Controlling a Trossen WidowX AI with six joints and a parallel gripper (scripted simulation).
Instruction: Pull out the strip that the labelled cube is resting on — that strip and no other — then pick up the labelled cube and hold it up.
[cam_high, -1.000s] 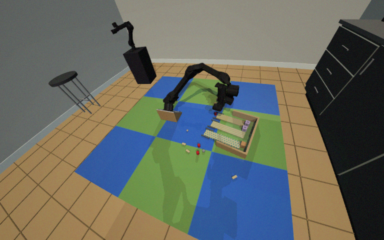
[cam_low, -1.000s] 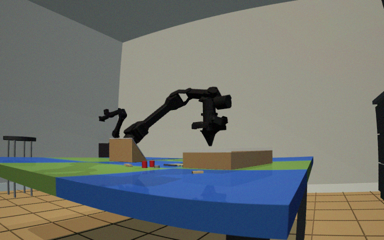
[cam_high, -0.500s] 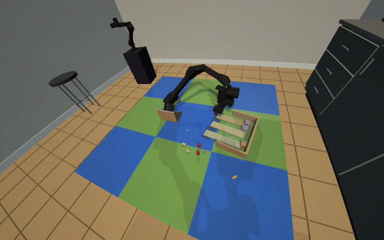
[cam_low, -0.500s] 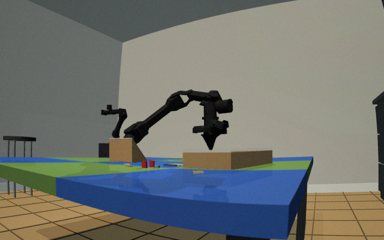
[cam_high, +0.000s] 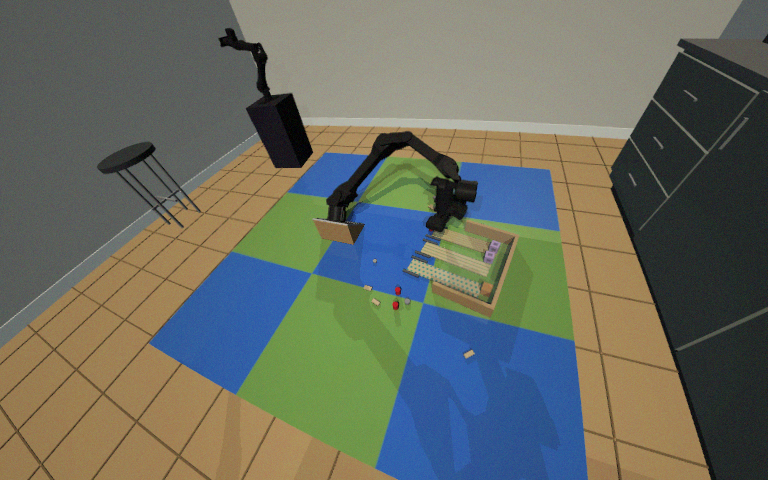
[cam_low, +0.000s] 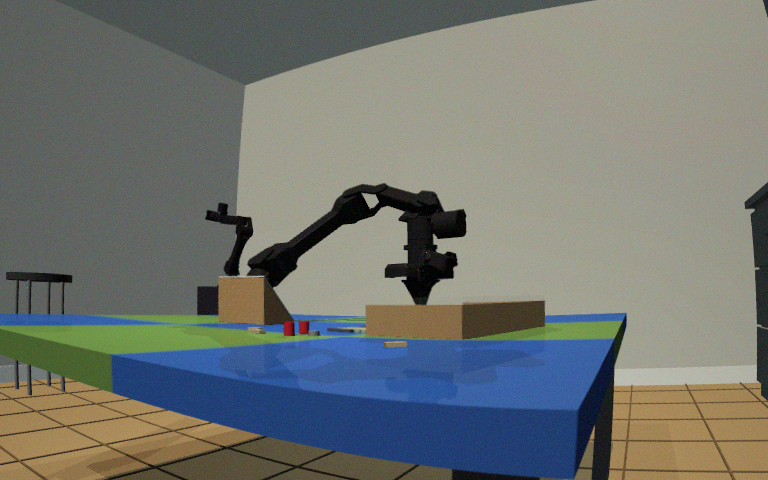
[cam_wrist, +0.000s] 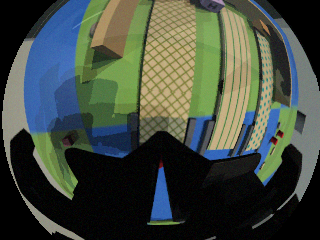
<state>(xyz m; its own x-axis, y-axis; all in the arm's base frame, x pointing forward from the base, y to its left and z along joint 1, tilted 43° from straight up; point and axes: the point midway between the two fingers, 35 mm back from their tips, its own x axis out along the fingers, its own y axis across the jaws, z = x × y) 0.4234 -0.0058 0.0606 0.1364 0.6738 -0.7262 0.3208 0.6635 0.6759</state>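
The cross-hatched strip is 90 mm ahead of my gripper tip, 30 mm to the right of it and 30 mm below it. From my gripper tip the other things lie so: grey piece: 100 mm behind, 320 mm to the right, 30 mm below.
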